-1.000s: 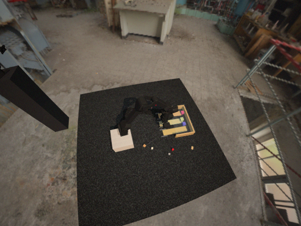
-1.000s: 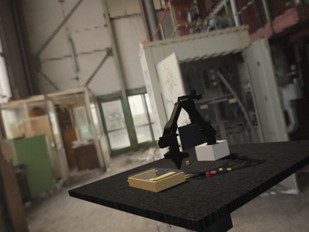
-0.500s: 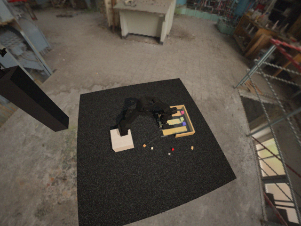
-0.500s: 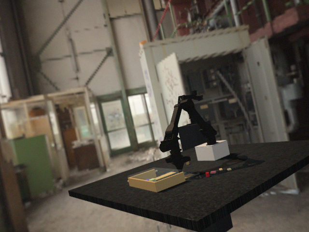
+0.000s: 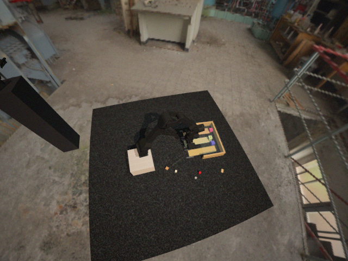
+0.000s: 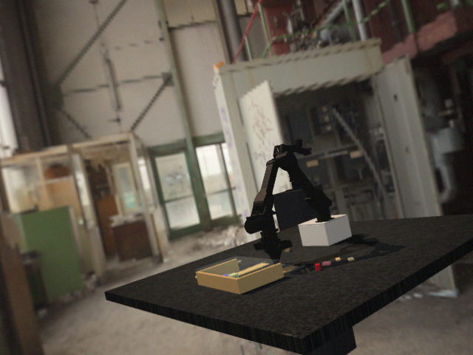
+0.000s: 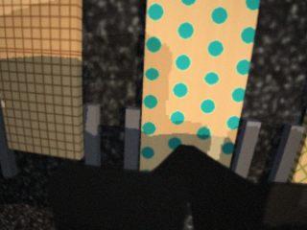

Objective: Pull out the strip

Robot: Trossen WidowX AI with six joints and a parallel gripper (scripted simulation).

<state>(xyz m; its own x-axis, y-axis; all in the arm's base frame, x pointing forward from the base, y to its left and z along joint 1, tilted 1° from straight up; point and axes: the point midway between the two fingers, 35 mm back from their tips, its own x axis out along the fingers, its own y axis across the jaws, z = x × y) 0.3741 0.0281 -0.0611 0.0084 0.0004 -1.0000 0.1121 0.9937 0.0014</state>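
My gripper tip is now 210 mm short of the labelled cube, 20 mm to the left of it and 10 mm below it.
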